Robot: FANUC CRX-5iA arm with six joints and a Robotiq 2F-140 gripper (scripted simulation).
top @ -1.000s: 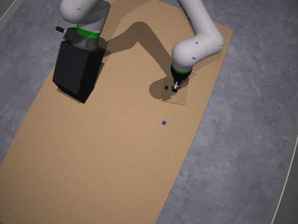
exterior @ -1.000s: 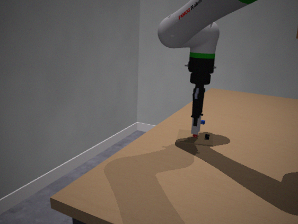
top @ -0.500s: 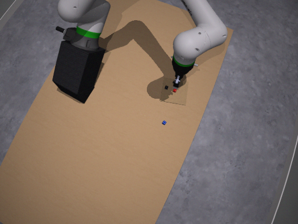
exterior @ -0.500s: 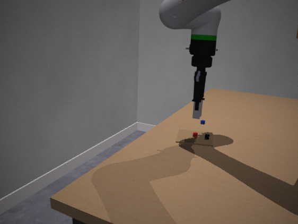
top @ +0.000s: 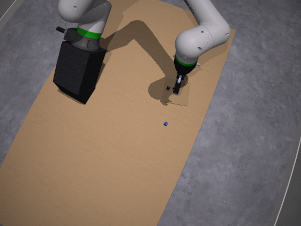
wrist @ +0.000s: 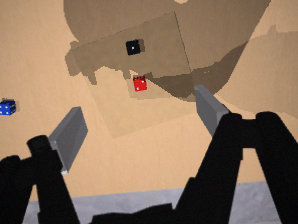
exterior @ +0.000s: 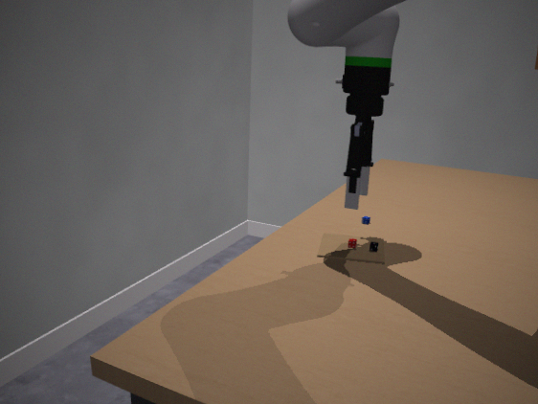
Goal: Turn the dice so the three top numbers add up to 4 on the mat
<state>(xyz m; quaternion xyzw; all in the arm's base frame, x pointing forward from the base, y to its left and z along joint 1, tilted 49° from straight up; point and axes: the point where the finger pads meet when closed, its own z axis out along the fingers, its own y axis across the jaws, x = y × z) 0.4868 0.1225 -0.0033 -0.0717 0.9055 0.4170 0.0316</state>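
The blue die lies 190 mm to the right of my hand, 120 mm below it and 30 mm ahead of it. The rest, counted from my hand: red die: 120 mm below; then black die: 120 mm below, 50 mm behind, 10 mm to the right; then tan mat: 130 mm below.
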